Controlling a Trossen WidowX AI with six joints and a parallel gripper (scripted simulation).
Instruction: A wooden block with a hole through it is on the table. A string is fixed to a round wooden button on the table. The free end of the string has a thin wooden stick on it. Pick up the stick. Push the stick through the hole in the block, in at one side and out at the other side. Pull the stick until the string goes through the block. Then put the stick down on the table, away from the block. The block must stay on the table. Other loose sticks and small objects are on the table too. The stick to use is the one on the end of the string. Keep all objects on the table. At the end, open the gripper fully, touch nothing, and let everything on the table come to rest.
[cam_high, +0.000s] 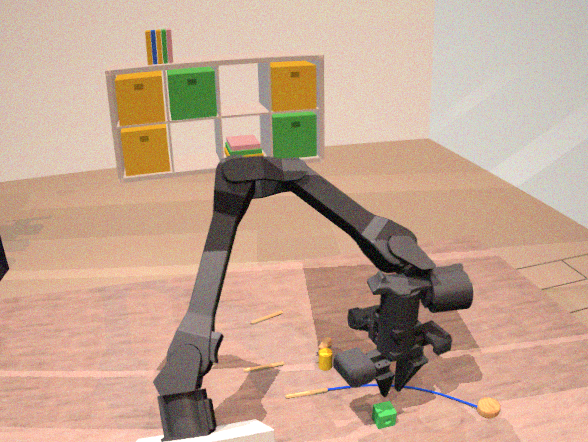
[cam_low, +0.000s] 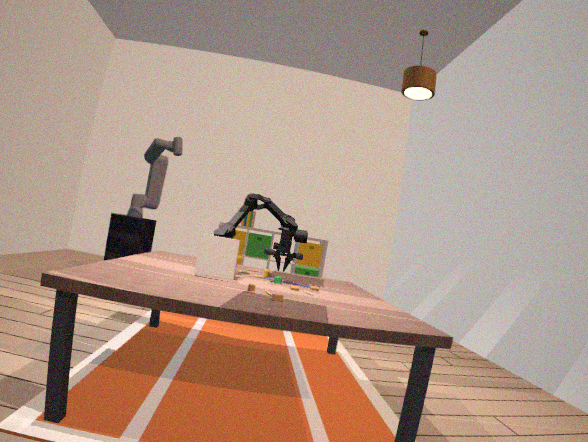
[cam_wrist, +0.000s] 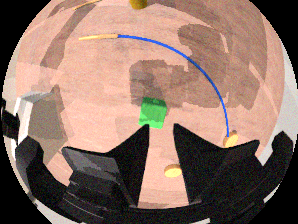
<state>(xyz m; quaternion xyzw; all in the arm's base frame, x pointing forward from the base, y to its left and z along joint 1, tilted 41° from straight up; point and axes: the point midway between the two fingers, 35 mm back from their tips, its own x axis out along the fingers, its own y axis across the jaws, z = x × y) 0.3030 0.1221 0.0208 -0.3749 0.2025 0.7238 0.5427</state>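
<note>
Now: gripper tip 40 mm above the green block and 10 mm past it. From my gripper tip the other things lie so: orange disc (130 mm to the right, 80 mm ahead, 50 mm below); thin wooden stick (110 mm behind, 80 mm to the left, 60 mm below); yellow cylinder (150 mm to the left, 80 mm behind, 40 mm below).
</note>
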